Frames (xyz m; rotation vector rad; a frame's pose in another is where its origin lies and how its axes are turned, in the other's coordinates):
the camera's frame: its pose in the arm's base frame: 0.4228 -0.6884 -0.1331 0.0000 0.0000 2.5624
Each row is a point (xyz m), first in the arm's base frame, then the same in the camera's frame.
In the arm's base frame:
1: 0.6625 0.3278 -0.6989
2: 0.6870 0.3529 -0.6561
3: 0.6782 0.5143 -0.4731
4: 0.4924 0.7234 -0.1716
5: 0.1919 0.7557 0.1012
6: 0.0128 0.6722 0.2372
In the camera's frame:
1: 0.3556 -0.9817 -0.5658
2: 0.3488 -1.0161 -0.5230
3: 0.4446 -1.1463 -0.3400
4: 0.7145 -1.2196 -0.0385
5: 0.9837 -1.0822 0.2343
6: 1.0879 -0.9143 0.3703

